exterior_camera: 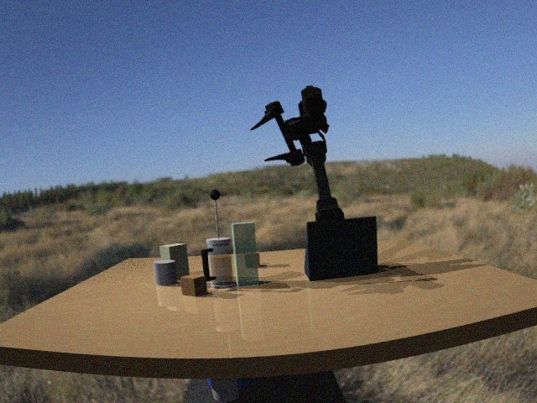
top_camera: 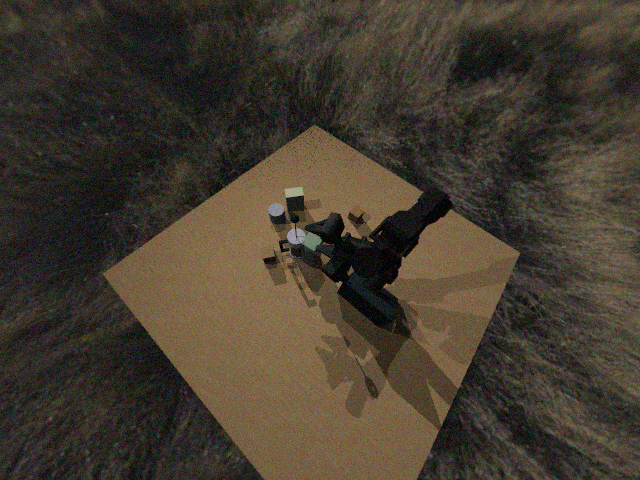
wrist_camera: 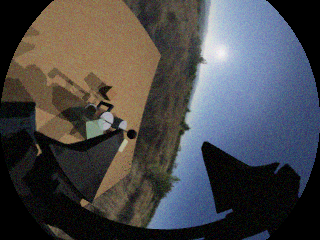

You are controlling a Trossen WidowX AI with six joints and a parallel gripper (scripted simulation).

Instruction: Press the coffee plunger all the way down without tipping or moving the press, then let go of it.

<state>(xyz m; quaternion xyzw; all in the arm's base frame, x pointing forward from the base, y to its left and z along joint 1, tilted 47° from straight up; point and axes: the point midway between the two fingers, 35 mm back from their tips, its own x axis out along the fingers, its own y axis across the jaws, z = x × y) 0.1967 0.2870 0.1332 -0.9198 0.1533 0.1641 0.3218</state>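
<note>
Right now the glass coffee press is 260 mm below my gripper tip, 140 mm ahead of it and 60 mm to the right of it. Also, from my gripper tip: tall pale green block: 300 mm below, 80 mm to the right, 50 mm ahead.
</note>
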